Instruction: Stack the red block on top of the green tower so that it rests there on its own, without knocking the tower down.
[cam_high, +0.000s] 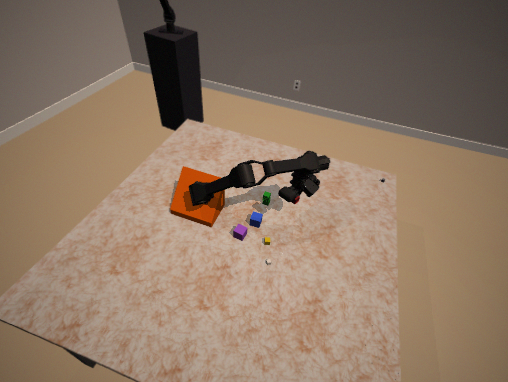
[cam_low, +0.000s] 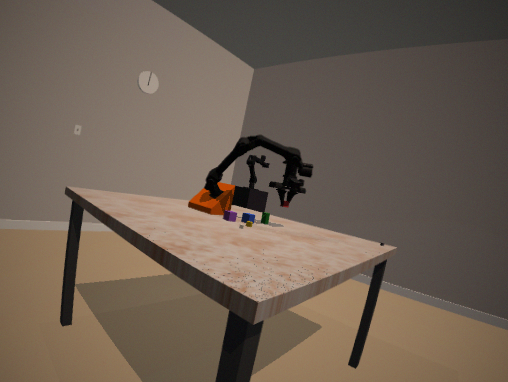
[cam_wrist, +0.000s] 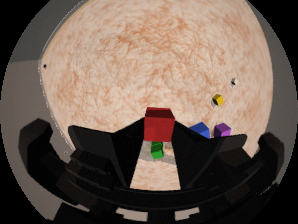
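The green block is 14 cm behind my gripper tip, 3 cm to the left of it and 8 cm below it. From my gripper tip the other things lie so: red block right at my gripper tip; blue cube 12 cm behind, 11 cm to the right, 10 cm below; small yellow cube 3 cm behind, 18 cm to the right, 11 cm below.
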